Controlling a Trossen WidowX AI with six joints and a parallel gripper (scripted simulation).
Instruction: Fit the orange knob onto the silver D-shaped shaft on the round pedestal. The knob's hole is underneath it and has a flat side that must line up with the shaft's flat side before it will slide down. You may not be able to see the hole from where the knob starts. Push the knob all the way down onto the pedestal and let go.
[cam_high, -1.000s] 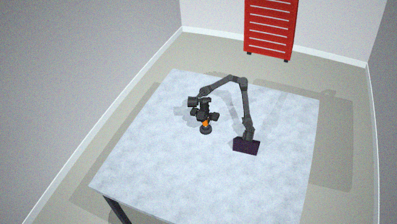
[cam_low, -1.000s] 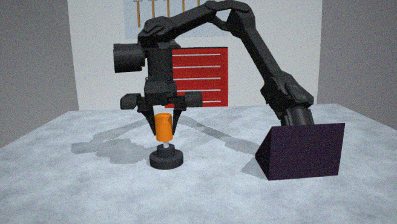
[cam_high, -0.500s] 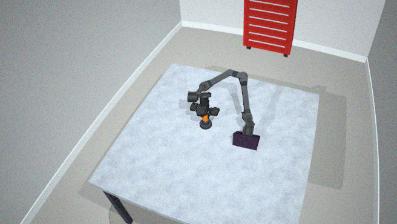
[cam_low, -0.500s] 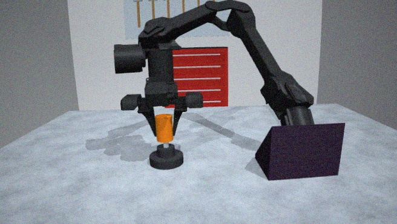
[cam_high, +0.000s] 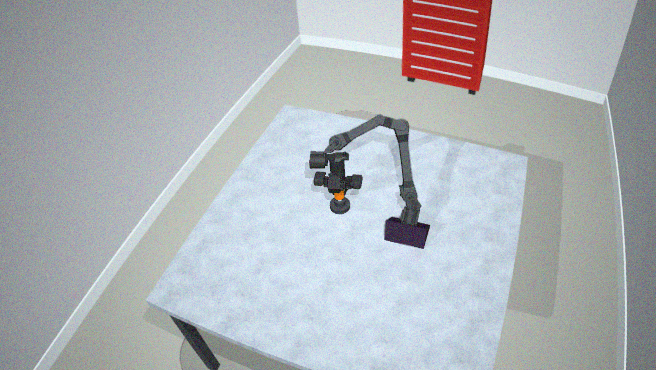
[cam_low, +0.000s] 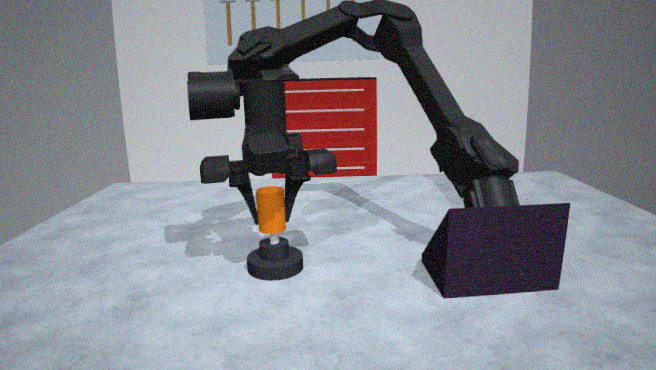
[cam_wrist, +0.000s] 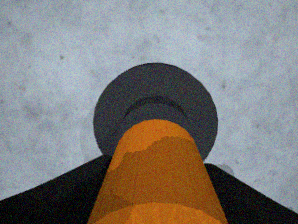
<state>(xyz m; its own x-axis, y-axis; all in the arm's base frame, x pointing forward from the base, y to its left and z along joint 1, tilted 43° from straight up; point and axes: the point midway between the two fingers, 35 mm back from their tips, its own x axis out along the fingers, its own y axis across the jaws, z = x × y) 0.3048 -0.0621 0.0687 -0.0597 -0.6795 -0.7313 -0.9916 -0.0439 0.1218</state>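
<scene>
My gripper tip is 30 mm below the orange knob. Also, from my gripper tip: round dark pedestal: 40 mm below.
</scene>
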